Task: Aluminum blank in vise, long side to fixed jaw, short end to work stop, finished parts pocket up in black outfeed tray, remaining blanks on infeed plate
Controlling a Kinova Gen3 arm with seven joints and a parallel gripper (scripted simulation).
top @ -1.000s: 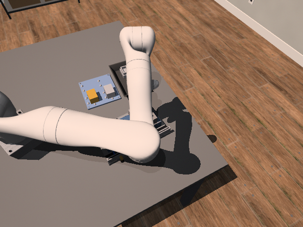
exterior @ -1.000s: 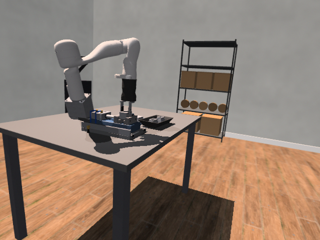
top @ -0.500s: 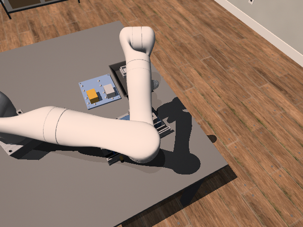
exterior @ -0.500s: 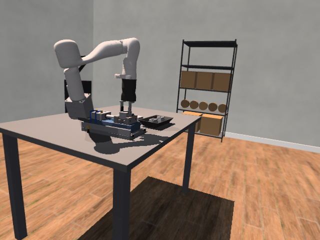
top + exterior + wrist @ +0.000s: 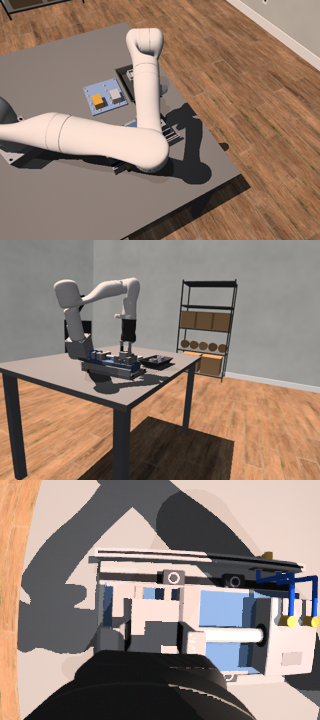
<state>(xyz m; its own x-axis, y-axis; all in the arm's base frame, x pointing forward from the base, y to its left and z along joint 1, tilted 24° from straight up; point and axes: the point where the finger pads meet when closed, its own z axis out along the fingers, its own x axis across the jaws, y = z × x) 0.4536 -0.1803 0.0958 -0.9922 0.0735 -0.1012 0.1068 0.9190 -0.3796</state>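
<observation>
My hand is 5 cm above the fixed jaw and 3 cm short of it. Also, from my hand: yellow brass blank 28 cm to the left, 11 cm behind, 10 cm below; vise 9 cm below, 7 cm behind, 1 cm to the left; infeed plate 31 cm to the left, 12 cm below, 6 cm behind.
</observation>
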